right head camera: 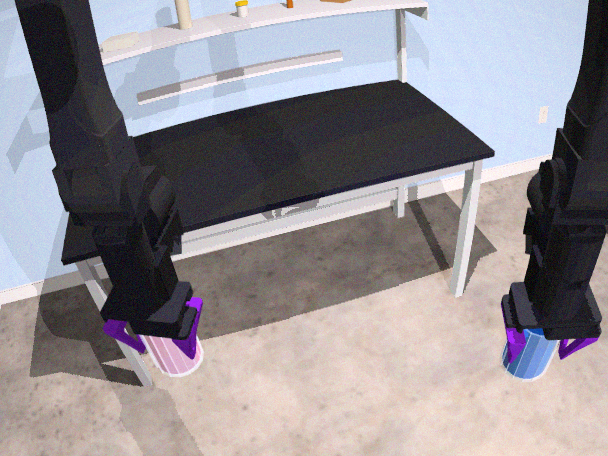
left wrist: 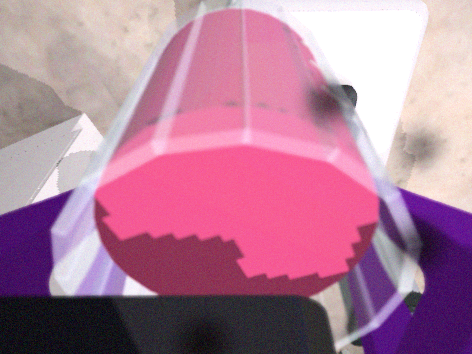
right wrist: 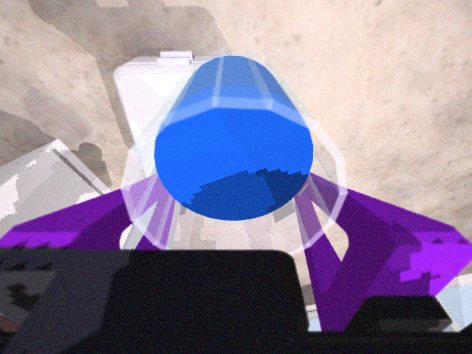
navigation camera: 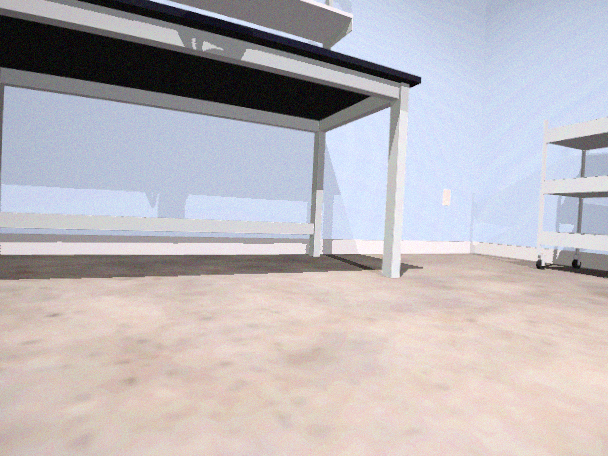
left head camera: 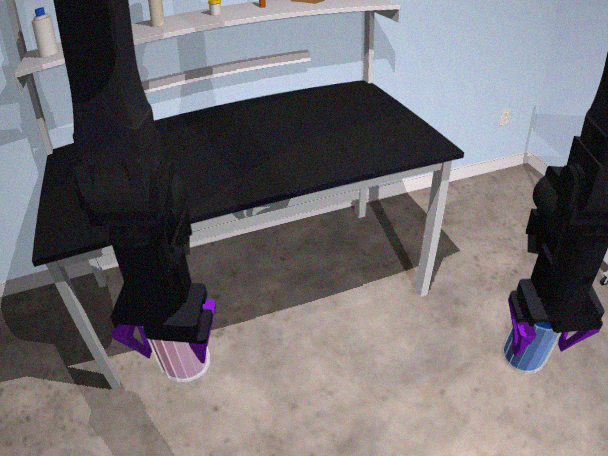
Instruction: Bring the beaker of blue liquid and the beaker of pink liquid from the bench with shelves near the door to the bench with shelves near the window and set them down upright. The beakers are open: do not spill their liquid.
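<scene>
My left gripper [left head camera: 175, 345] [right head camera: 162, 342] is shut on the beaker of pink liquid [left head camera: 185, 362] [right head camera: 175, 357] [left wrist: 240, 200]. My right gripper [left head camera: 542, 340] [right head camera: 540, 342] is shut on the beaker of blue liquid [left head camera: 530, 352] [right head camera: 532, 357] [right wrist: 235, 155]. Both beakers hang in the air in front of a bench with a black top [left head camera: 300, 135] [right head camera: 325, 135] and a shelf above it. Both look roughly upright, with the liquid inside. The bench also shows in the navigation camera [navigation camera: 395, 190]. Whether it is the bench near the window cannot be told; no window shows.
The wall shelf [left head camera: 235, 20] [right head camera: 270, 20] above the bench holds a white bottle with a blue cap [left head camera: 45, 35], a yellow-capped jar [left head camera: 215, 7] [right head camera: 242, 9] and a tall beige container [left head camera: 156, 12] [right head camera: 183, 14]. A white cart [navigation camera: 575, 186] stands at the right in the navigation view.
</scene>
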